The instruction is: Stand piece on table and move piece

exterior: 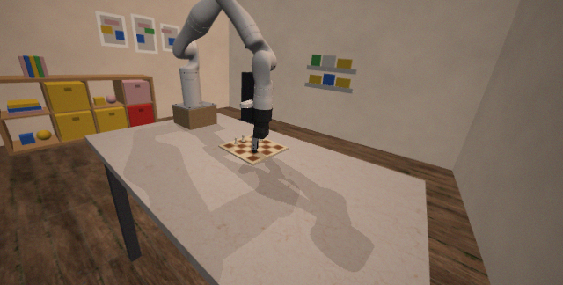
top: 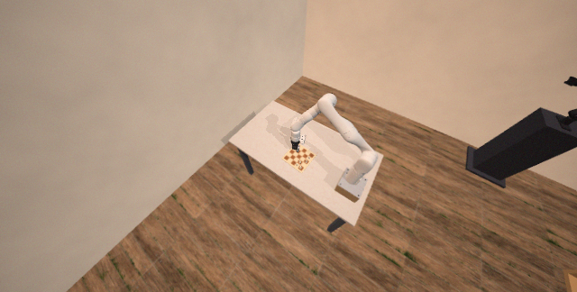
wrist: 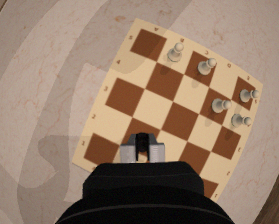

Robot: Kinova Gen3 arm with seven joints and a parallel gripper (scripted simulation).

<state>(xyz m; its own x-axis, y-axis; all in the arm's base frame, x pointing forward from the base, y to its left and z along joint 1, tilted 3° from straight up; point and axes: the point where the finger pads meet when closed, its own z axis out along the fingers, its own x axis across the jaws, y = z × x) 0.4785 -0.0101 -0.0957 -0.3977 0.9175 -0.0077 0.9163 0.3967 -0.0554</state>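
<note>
My hand is 40 mm to the right of the chessboard, 40 mm past it and 30 mm above it. From my hand the other things lie so: black piece 10 mm below.
</note>
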